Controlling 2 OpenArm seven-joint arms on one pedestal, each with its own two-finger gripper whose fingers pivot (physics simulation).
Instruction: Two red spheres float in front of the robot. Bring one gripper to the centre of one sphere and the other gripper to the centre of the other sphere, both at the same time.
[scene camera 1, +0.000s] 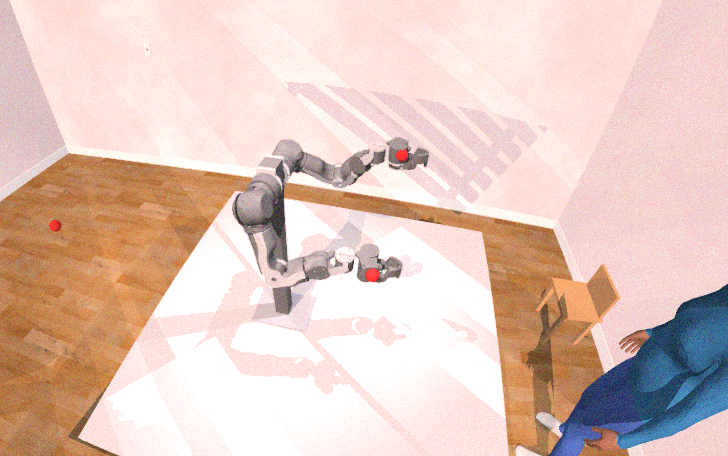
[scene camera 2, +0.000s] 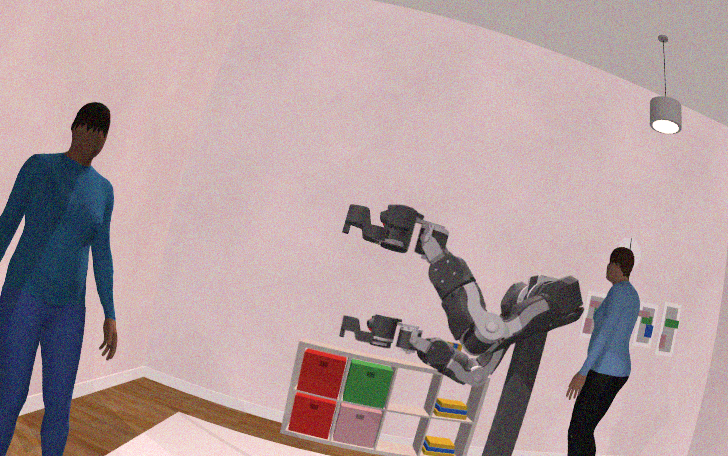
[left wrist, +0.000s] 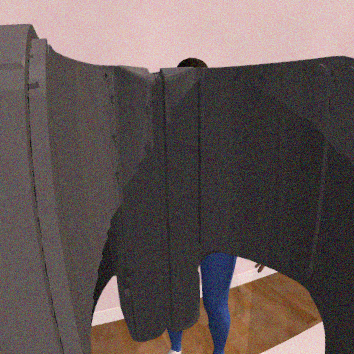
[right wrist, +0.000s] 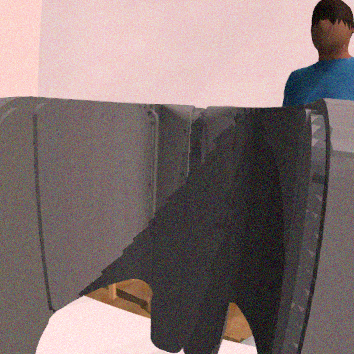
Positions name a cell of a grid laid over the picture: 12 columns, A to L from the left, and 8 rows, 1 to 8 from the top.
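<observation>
Scene camera 1 gives me a pedestal (scene camera 1: E4), along with my left gripper (scene camera 1: H3) and my right gripper (scene camera 1: G5). In the other view I find my left gripper (scene camera 2: F4) and my right gripper (scene camera 2: F6).
</observation>
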